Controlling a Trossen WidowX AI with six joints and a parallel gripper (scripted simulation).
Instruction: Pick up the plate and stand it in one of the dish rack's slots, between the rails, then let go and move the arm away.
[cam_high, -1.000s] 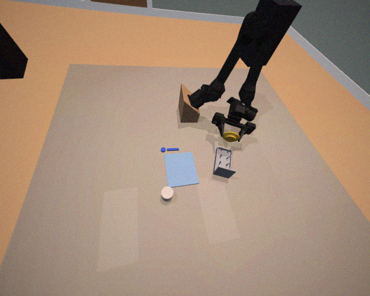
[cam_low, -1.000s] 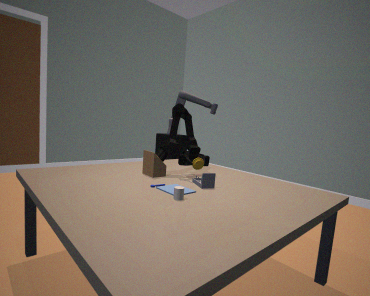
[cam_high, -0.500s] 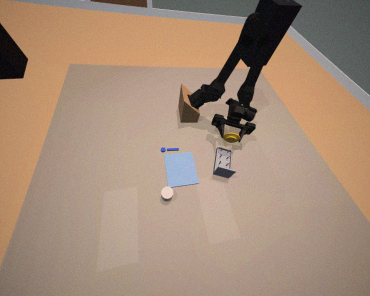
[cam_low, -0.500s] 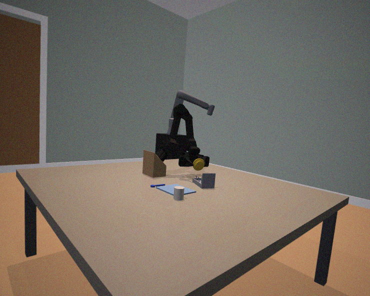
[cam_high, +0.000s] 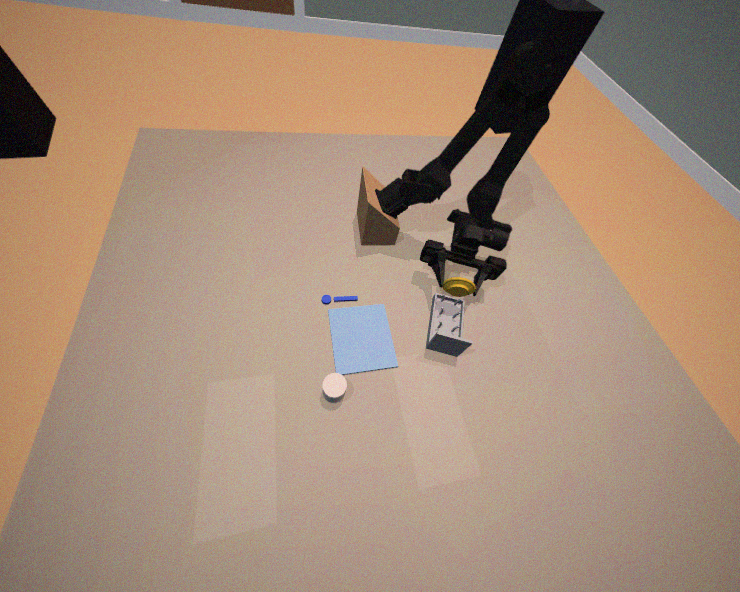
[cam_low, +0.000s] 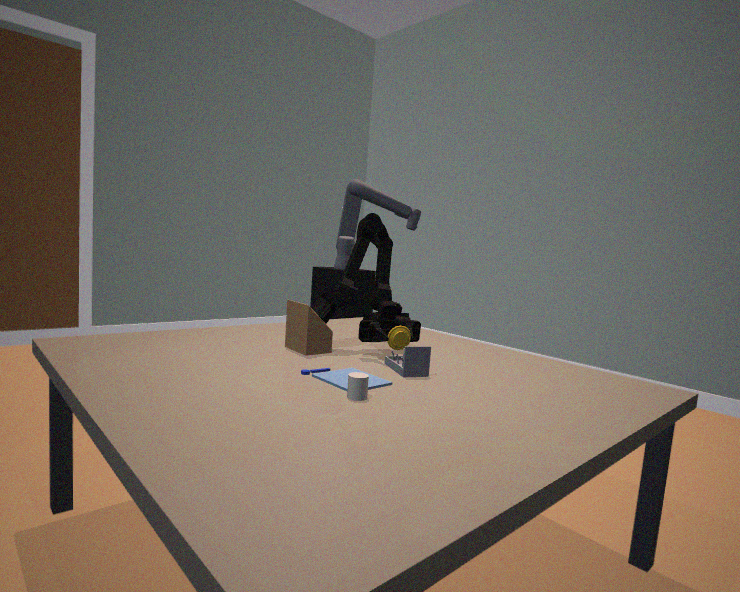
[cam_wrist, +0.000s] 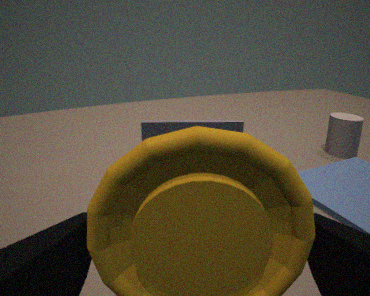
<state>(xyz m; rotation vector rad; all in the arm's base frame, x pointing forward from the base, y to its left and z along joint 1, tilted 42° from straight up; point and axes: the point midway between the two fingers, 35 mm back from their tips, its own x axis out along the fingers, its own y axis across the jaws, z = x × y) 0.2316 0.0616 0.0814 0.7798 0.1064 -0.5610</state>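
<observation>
My gripper tip is 40 mm short of the grey dish rack, 30 mm to the left of it and 50 mm above it. From my gripper tip the other things lie so: light blue mat (20 mm ahead, 220 mm to the right, 70 mm below); then blue spoon (80 mm behind, 250 mm to the right, 70 mm below); then yellow plate (10 mm behind).
</observation>
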